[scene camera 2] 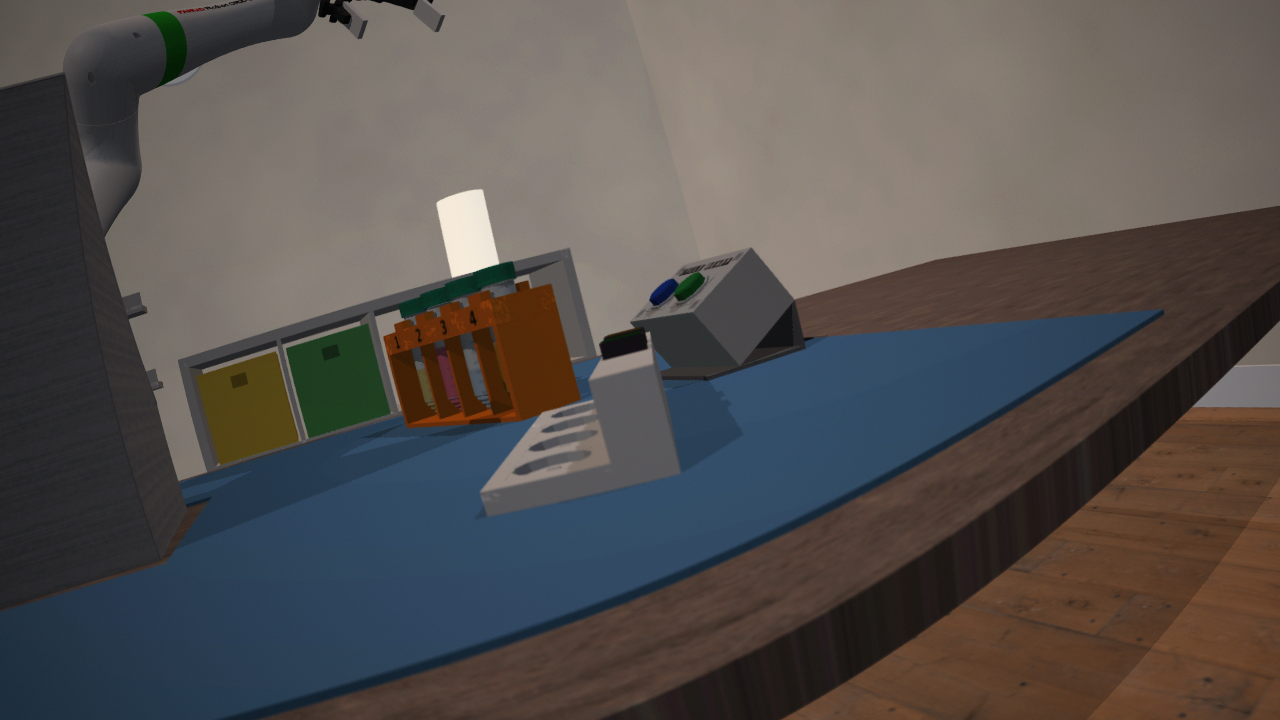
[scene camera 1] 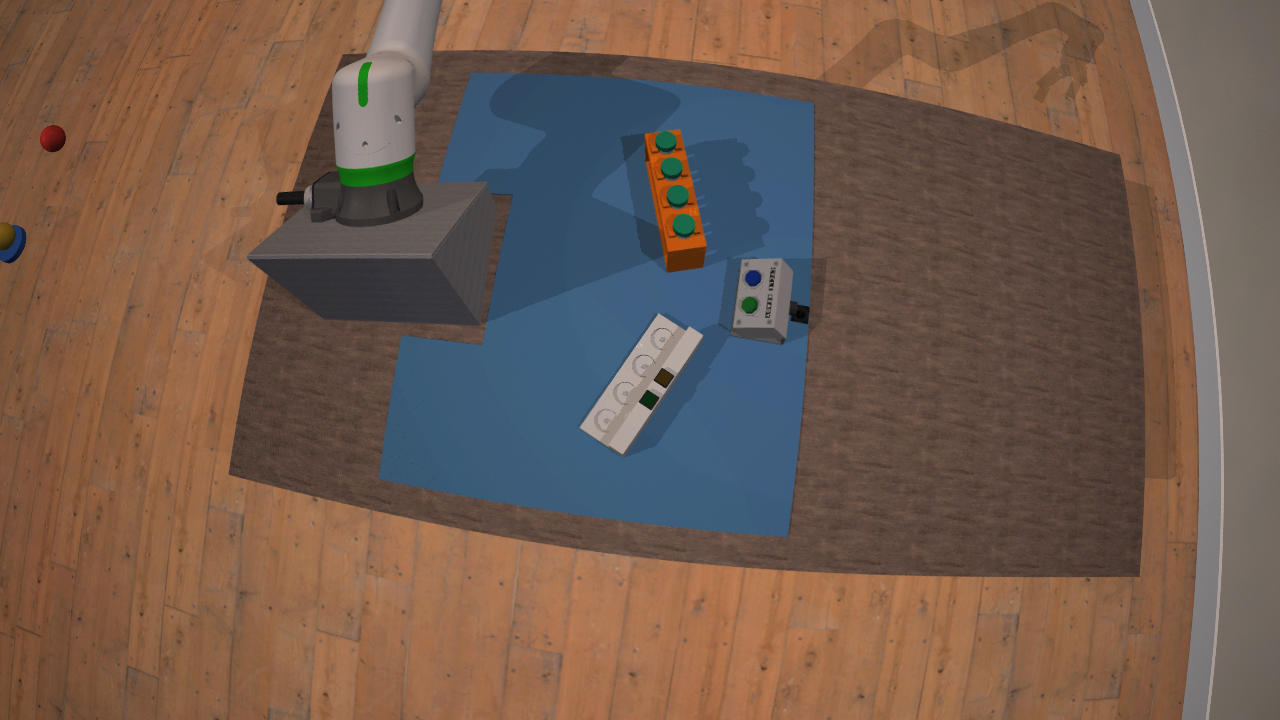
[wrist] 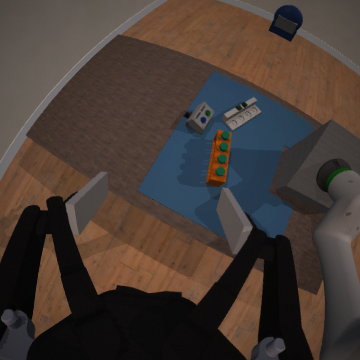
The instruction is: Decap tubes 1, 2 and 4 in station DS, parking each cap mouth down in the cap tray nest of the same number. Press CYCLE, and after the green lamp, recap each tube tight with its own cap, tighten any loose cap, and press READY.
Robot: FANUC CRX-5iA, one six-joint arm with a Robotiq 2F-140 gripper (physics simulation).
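Frame: origin at the arm's base, x ahead, y left, z up, level; metres.
Seen in the pictures: gripper, fingertip midpoint: [scene camera 2: 402,26] [wrist: 163,191]; arm's base, origin of the base link: [scene camera 1: 378,209] [wrist: 332,175].
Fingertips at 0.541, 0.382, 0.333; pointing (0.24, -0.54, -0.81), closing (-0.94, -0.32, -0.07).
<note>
Offsets run from my fingertips to a thing's top centre, as dx, dy, dz. Level surfaces: height alone.
My gripper [scene camera 2: 394,21] [wrist: 163,191] is open and empty, high above the table and well away from the rack. The orange rack {-0.087, -0.285, -0.421} [scene camera 1: 685,257] [scene camera 2: 541,358] [wrist: 216,182] is numbered 1 to 4 in scene camera 2. Its tubes each carry a green cap; cap 4 {-0.068, -0.361, -0.403} [scene camera 1: 683,224] [scene camera 2: 494,271] [wrist: 225,135] is at the end nearer the cap tray. Whether any cap is loose cannot be told. The white cap tray {-0.118, -0.589, -0.470} [scene camera 1: 689,338] [scene camera 2: 635,402] [wrist: 231,114] has empty round nests. Its green lamp {-0.104, -0.620, -0.470} [scene camera 1: 648,400] and amber lamp {-0.084, -0.585, -0.470} [scene camera 1: 663,377] look dark.
A grey button box {+0.066, -0.445, -0.440} [scene camera 1: 784,308] [scene camera 2: 733,304] [wrist: 195,122] with a blue button {+0.046, -0.421, -0.449} [scene camera 1: 752,277] [scene camera 2: 663,291] and a green button {+0.041, -0.466, -0.449} [scene camera 1: 749,305] [scene camera 2: 689,286] stands beside rack and tray. The grey robot pedestal [scene camera 1: 358,286] [scene camera 2: 80,358] [wrist: 305,170] rises at the blue mat's {dz -0.524} [scene camera 1: 465,429] edge.
</note>
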